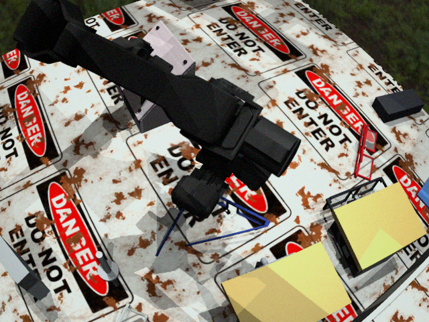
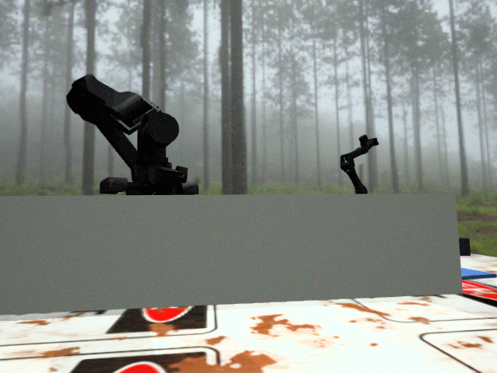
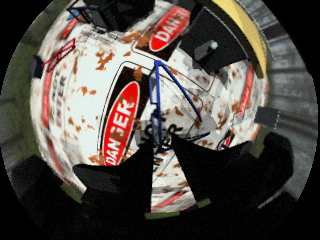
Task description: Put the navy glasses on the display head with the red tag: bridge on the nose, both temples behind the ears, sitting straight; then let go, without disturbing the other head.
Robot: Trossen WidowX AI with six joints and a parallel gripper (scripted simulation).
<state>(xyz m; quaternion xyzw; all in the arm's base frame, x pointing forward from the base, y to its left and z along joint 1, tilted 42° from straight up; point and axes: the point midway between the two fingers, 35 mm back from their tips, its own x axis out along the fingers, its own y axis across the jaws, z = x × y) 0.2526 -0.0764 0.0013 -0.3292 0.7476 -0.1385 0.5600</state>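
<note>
Right now the metal peg is 1 cm behind my gripper tip, 23 cm to the right of it and 4 cm below it. Round my gripper tip: display head (20 cm ahead, 4 cm to the right, 1 cm below); then dark block (10 cm ahead, 57 cm to the left, 4 cm below); then blue tag (31 cm ahead, 42 cm to the left, 6 cm below).
</note>
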